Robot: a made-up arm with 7 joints.
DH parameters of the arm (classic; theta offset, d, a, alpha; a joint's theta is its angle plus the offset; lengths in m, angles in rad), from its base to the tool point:
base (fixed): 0 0.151 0 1.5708
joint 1: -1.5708 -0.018 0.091 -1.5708
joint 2: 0.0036 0 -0.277 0
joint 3: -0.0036 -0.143 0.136 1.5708
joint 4: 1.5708 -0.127 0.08 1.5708
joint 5: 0 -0.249 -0.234 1.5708
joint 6: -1.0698 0 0.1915 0
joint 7: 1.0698 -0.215 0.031 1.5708
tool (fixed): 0 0.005 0 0
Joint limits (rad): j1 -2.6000..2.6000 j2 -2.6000..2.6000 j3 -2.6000..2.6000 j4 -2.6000..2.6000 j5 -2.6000..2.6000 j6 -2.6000..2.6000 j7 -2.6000..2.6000
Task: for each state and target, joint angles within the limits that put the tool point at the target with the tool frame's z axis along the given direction. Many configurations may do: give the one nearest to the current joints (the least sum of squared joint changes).
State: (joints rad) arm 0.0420 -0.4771 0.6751 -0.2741 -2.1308 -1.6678 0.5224
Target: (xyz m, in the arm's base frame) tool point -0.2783 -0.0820 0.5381 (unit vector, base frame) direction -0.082 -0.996 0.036
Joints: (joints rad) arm 0.5177 -0.6162 0.4879 0.4236 -1.4989 -1.6304 0.0304
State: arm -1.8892 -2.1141 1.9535 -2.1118 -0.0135 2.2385 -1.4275
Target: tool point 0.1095 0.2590 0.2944 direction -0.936 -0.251 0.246
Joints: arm -2.5624 -1.6008 1.5258 -1.2359 0.2133 2.6000 -1.4094
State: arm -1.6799 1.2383 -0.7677 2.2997 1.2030 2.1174 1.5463
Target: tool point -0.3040 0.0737 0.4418 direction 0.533 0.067 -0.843
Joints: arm -1.9023 1.6533 -1.3803 2.3927 1.7199 1.4774 1.9455
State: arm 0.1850 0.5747 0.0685 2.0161 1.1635 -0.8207 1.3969
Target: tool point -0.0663 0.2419 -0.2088 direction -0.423 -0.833 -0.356
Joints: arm 0.3593 0.5674 -0.1205 2.6000 0.9891 -0.1330 1.6008
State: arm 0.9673 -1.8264 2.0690 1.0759 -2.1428 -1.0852 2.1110
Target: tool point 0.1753 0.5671 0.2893 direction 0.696 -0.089 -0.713
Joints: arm 1.3416 -2.3077 1.4840 0.1925 -2.4328 -0.4807 2.6000
